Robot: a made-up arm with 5 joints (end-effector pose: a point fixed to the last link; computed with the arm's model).
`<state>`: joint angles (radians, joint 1 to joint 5).
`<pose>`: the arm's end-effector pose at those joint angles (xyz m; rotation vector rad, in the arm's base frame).
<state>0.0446 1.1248 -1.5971 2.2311 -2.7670</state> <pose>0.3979 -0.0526 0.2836 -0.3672 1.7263 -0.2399</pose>
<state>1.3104 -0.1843 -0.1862 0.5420 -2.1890</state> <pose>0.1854 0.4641 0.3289 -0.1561 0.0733 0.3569</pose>
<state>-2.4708 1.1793 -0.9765 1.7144 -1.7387</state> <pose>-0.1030 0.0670 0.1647 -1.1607 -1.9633 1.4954</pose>
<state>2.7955 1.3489 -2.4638 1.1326 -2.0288</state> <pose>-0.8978 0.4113 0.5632 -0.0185 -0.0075 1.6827</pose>
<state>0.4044 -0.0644 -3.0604 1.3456 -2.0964</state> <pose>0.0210 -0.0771 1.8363 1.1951 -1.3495 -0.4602</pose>
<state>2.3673 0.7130 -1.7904 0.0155 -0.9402</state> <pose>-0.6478 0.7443 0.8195 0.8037 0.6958 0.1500</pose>
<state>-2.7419 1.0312 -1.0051 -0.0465 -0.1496</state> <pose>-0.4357 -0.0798 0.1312 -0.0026 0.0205 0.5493</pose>
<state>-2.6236 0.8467 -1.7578 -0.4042 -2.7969</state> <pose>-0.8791 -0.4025 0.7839 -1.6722 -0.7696 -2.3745</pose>
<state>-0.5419 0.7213 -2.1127 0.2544 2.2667</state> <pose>0.7975 -0.5455 1.0527 -0.7429 -0.8671 0.2962</pose>
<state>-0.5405 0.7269 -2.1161 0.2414 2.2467</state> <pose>0.7982 -0.5441 1.0521 -0.7585 -0.8688 0.3144</pose>
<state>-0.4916 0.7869 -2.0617 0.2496 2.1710</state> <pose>0.8329 -0.5069 0.9436 -0.6906 -0.7700 0.4360</pose>
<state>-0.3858 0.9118 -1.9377 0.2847 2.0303</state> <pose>0.8619 -0.4040 0.7075 -0.5153 -0.5547 0.6914</pose>
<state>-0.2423 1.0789 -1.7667 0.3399 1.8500</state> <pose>0.7930 -0.2430 0.4129 -0.2528 -0.2623 1.0383</pose>
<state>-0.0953 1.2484 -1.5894 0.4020 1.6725</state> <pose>0.6031 -0.0998 0.1757 0.0466 0.0469 1.3733</pose>
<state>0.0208 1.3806 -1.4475 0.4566 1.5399</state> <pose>0.3909 -0.0316 0.0541 0.3094 0.3063 1.5999</pose>
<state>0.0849 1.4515 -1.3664 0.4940 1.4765</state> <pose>0.2596 -0.0166 0.0158 0.4675 0.4631 1.6953</pose>
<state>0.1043 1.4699 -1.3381 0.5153 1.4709</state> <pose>0.2170 -0.0155 0.0089 0.5203 0.5226 1.7055</pose>
